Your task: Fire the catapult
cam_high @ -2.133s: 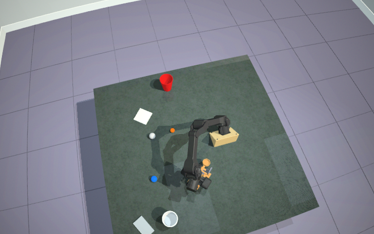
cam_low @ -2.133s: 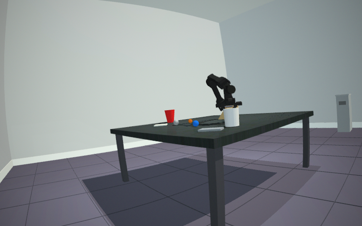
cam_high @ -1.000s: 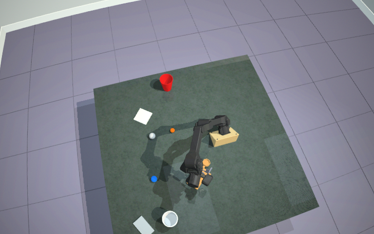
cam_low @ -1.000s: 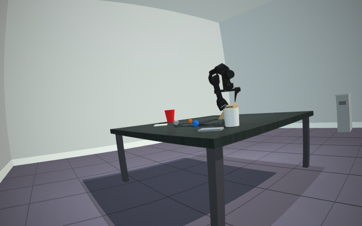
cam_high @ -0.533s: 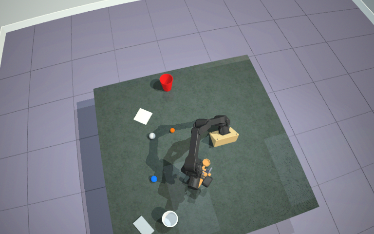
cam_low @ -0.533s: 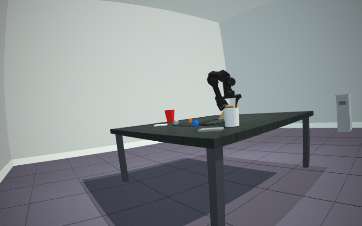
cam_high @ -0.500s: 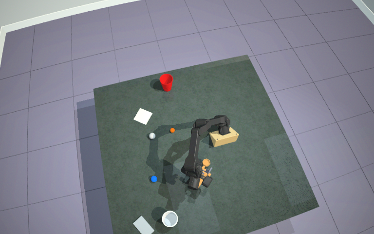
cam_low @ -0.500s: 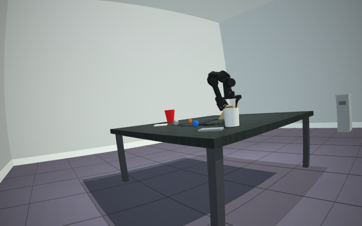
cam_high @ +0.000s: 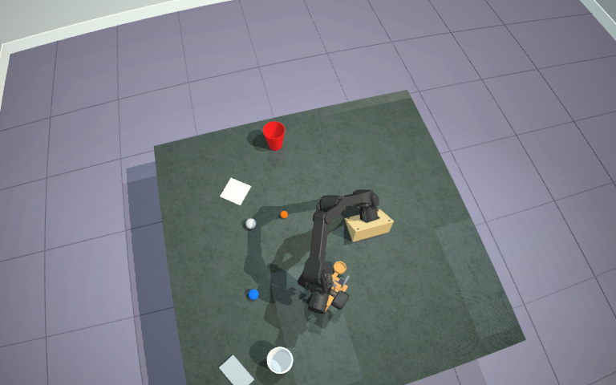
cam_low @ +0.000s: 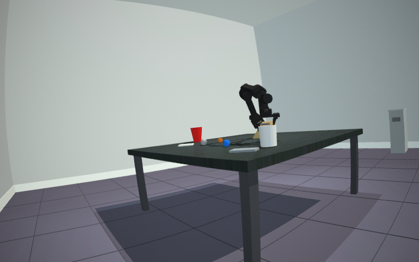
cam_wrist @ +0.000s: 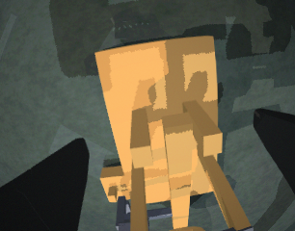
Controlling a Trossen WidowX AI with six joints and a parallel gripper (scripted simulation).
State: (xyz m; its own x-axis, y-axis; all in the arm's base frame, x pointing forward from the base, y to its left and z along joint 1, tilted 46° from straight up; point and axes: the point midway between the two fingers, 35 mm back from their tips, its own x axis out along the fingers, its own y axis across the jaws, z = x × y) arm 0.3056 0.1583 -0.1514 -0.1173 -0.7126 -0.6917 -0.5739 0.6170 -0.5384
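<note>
Now: the orange ball 38 cm to the right of my gripper tip, 5 cm below it and 1 cm ahead of it. The rest, counted from my gripper tip: white mug: 23 cm ahead, 17 cm to the left, 3 cm below; then blue ball: 24 cm ahead, 11 cm to the right, 4 cm below; then wooden catapult: 7 cm behind, 3 cm to the right, 1 cm below.
</note>
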